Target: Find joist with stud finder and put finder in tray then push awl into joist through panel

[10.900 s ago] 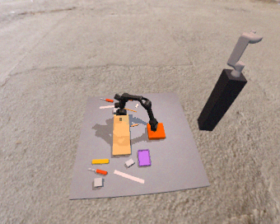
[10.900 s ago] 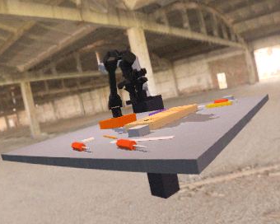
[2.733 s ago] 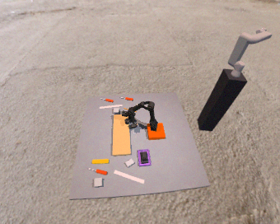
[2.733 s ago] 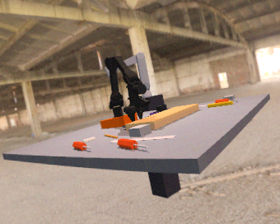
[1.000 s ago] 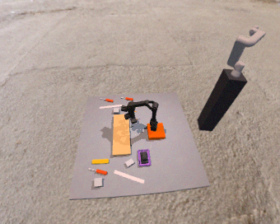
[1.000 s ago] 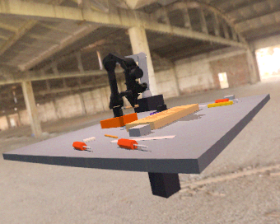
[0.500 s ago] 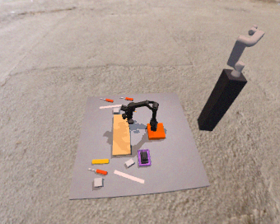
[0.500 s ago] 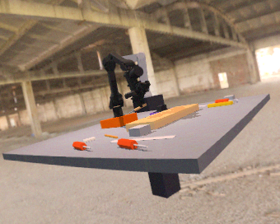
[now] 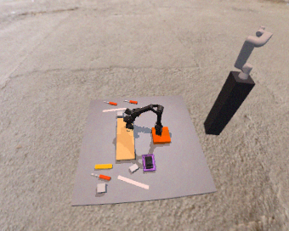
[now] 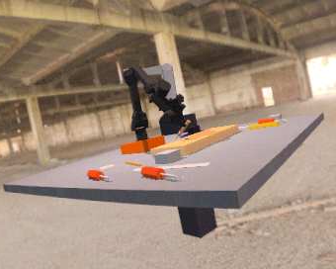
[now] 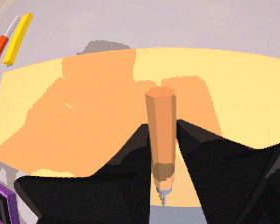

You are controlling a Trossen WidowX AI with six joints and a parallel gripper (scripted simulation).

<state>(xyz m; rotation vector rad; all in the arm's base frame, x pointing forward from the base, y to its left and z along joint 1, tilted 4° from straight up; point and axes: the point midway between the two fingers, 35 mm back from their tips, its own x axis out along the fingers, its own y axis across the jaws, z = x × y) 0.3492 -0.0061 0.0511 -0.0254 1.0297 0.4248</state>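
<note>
Now: gripper tip 40 mm past the awl, 10 mm to the left of it and 30 mm above it. Also, from my gripper tip: purple tray: 290 mm behind, 330 mm to the left, 90 mm below; stud finder: 290 mm behind, 340 mm to the left, 50 mm below; yellow bar: 150 mm ahead, 420 mm to the left, 90 mm below.
</note>
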